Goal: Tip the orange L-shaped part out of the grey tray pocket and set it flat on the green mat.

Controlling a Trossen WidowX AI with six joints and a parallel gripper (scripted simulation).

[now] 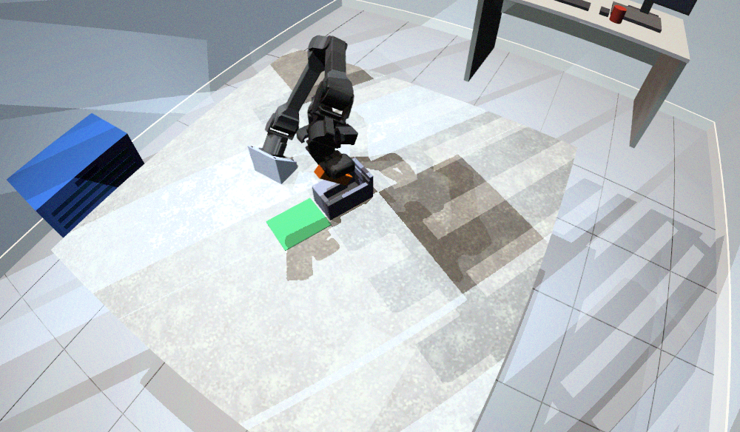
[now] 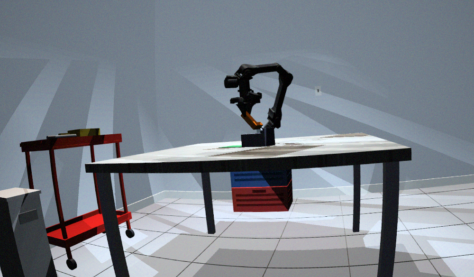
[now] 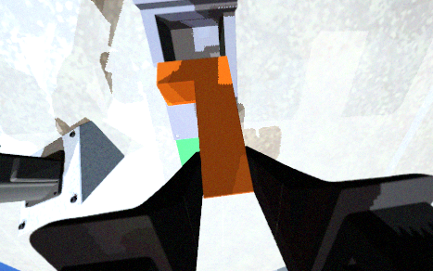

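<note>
Right now my gripper tip is 17 cm above the green mat, 10 cm to the left of it and 4 cm past it. Also, from my gripper tip: orange L-shaped part (3 cm to the left, 3 cm below, 1 cm behind).
</note>
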